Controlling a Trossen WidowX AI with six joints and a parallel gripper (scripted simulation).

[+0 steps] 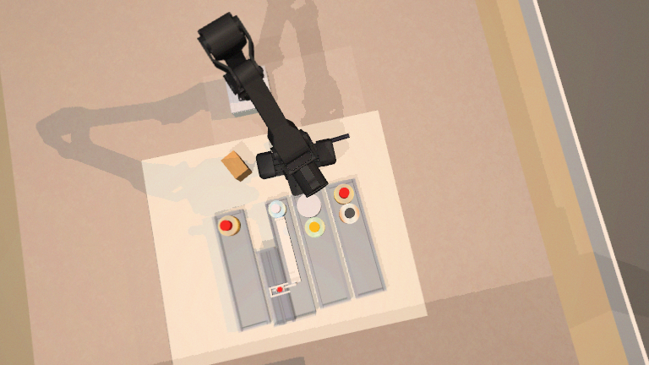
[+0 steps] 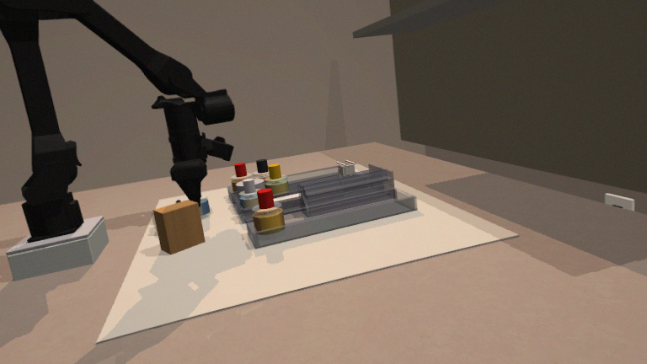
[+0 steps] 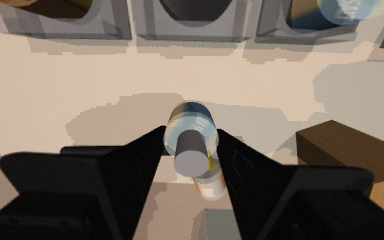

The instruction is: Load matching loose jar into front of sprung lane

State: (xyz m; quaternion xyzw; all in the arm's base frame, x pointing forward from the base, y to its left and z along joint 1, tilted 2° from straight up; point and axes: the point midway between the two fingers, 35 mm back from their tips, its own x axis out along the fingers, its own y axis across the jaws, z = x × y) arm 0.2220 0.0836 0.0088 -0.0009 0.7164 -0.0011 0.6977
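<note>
Now: gripper tip 5 cm past the small jar, 2 cm to the left of it and 1 cm above it. From my gripper tip the other things lie so: dark rod (4 cm behind, 8 cm to the left, 2 cm below); then red dot (29 cm ahead, 10 cm to the right, 4 cm above); then sprung lane (26 cm ahead, 9 cm to the right, 1 cm below).
</note>
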